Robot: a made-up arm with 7 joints. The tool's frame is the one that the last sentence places. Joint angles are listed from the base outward.
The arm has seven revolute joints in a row. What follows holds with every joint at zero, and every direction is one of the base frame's.
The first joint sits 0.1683 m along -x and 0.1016 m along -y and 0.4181 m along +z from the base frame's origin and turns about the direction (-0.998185, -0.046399, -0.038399).
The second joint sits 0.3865 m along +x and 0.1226 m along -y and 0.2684 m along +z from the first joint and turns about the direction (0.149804, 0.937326, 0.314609).
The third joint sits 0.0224 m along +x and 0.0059 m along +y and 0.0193 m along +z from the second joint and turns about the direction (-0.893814, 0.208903, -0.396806).
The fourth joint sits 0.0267 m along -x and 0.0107 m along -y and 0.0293 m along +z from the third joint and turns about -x.
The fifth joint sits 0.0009 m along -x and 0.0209 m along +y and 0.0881 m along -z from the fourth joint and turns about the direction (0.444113, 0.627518, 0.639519).
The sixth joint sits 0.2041 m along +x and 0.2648 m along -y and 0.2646 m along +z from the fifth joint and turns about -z.
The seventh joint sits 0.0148 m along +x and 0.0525 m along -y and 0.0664 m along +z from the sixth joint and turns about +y.
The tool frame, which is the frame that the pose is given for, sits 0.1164 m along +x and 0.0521 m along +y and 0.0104 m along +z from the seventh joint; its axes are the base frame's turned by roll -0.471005, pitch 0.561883 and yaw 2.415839 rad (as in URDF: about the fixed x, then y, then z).
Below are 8 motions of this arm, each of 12 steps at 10 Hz.
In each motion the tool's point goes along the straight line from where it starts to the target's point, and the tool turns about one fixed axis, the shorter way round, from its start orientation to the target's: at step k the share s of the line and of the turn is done. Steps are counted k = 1, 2, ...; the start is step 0. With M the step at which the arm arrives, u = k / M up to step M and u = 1 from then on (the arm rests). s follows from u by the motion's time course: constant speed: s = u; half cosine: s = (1 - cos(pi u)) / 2; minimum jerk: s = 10 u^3 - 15 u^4 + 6 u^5.
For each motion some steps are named. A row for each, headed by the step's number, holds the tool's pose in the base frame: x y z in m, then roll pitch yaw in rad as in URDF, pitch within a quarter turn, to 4 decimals.
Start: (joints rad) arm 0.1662 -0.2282 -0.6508 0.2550 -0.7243 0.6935 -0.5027
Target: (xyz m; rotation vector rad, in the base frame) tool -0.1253 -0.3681 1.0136 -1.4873 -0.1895 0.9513
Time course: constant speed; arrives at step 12
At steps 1, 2, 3, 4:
1: 0.0170 -0.4690 1.1168 -1.8385 0.4214 0.4843
2: 0.0041 -0.4599 1.1074 -1.8007 0.4286 0.5099
3: -0.0088 -0.4507 1.0980 -1.7626 0.4351 0.5359
4: -0.0218 -0.4415 1.0886 -1.7242 0.4405 0.5623

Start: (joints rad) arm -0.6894 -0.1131 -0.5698 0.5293 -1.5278 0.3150 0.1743
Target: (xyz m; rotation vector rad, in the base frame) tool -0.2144 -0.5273 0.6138 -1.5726 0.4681 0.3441
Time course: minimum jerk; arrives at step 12
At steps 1, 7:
1: -0.1709 -0.5768 0.7617 -1.1465 0.2265 0.5665
7: -0.1992 -0.5446 0.6653 -1.4376 0.4487 0.1593

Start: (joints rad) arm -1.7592 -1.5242 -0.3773 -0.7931 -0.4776 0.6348 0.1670
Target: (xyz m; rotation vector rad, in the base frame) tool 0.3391 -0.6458 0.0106 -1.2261 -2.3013 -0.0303
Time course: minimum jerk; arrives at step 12
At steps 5, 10, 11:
5: 0.1821 -0.4291 -0.1408 2.8209 -1.3352 2.9185
10: 0.3306 -0.6340 0.0024 -2.8917 -0.5263 2.1178
11: 0.3379 -0.6441 0.0094 -2.8911 -0.4842 2.1036

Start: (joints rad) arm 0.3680 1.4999 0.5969 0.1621 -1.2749 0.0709 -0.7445
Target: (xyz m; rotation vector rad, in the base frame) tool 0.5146 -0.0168 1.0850 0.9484 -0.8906 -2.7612
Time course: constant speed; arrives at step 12
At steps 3, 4, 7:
3: 0.4955 0.2165 0.9818 0.9387 0.7116 -2.0572
4: 0.4976 0.1906 0.9933 0.9064 0.7027 -2.1485
7: 0.5040 0.1128 1.0277 0.8191 0.6635 -2.4149

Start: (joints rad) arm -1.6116 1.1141 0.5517 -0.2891 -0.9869 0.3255 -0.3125
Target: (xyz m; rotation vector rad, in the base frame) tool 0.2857 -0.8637 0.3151 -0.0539 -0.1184 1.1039
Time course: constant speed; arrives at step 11
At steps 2, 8, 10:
2: 0.5995 -0.6991 0.2672 -0.7421 -0.1614 1.9793
8: 0.3903 -0.8088 0.2991 -0.3024 -0.1613 1.3884
10: 0.3206 -0.8454 0.3098 -0.1661 -0.1057 1.1996

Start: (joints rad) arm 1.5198 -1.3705 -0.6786 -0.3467 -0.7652 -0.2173 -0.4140
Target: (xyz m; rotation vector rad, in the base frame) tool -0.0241 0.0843 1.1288 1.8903 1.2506 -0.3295
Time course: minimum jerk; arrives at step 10
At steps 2, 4, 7, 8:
2: -0.1628 0.1861 0.9272 1.9972 0.7324 0.1128
4: -0.1246 0.1580 0.9827 2.1377 0.7414 0.3473
7: -0.0481 0.1019 1.0939 2.4048 0.6876 0.8038
8: -0.0326 0.0906 1.1164 2.4517 0.6662 0.8898

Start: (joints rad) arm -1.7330 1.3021 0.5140 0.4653 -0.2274 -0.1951 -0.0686
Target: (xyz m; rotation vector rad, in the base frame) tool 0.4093 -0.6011 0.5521 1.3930 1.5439 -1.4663
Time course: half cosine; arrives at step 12
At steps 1, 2, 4, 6, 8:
1: 0.6770 -0.2358 0.4854 -1.3316 0.5229 -2.8777
2: 0.6634 -0.2543 0.4888 -1.3427 0.5631 -2.9022
4: 0.6136 -0.3224 0.5012 -1.3975 0.7077 -3.0039
6: 0.5455 -0.4153 0.5182 -1.5237 0.8948 3.0937
8: 0.4774 -0.5082 0.5351 -1.7542 1.0568 2.8074

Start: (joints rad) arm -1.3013 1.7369 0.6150 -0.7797 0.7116 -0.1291 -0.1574
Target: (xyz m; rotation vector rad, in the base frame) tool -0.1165 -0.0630 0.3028 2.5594 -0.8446 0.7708
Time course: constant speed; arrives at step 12
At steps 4, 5, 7, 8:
4: 0.0775 0.0772 0.2799 -2.5666 -0.4917 -1.2475
5: 0.0532 0.0597 0.2828 -2.6481 -0.5305 -1.1771
7: 0.0047 0.0247 0.2885 -2.8251 -0.5918 -1.0214
8: -0.0195 0.0071 0.2914 -2.9199 -0.6132 -0.9370

